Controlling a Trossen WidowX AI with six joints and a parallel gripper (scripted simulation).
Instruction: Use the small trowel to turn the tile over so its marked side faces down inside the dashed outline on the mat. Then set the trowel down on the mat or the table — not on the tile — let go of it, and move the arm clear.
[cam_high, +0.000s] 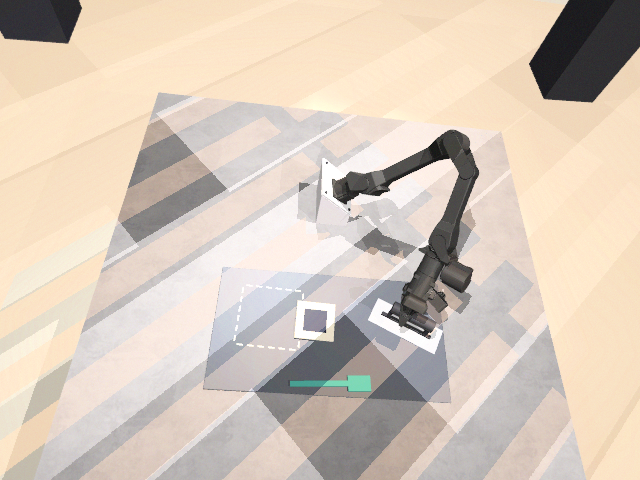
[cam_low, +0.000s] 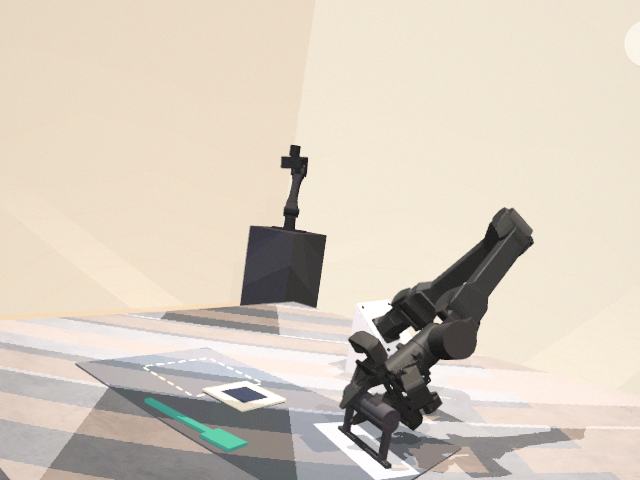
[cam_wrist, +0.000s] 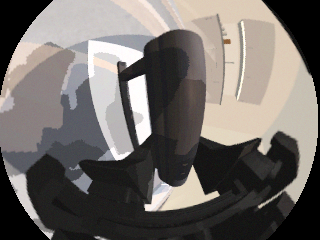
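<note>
Right now my gripper tip is 18 cm to the left of the grey mat and 7 cm above it. Also, from my gripper tip: teal flat tool 14 cm ahead, 17 cm to the right, 5 cm below; tile 3 cm behind, 23 cm to the right, 5 cm below.
</note>
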